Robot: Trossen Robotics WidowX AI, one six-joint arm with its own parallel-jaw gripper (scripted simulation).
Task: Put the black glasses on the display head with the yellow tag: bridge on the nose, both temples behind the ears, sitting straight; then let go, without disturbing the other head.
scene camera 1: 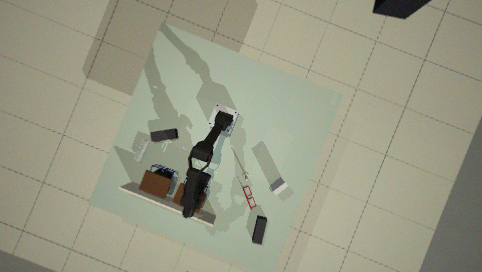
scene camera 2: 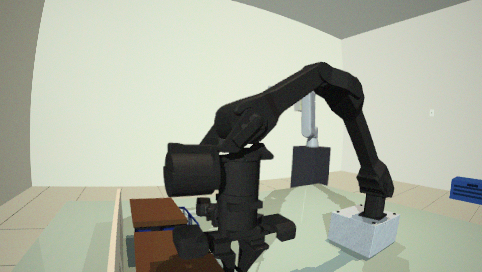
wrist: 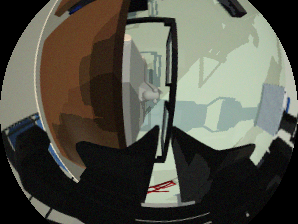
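Observation:
Display head (wrist: 93, 82), my gripper (wrist: 164, 129): both seen.

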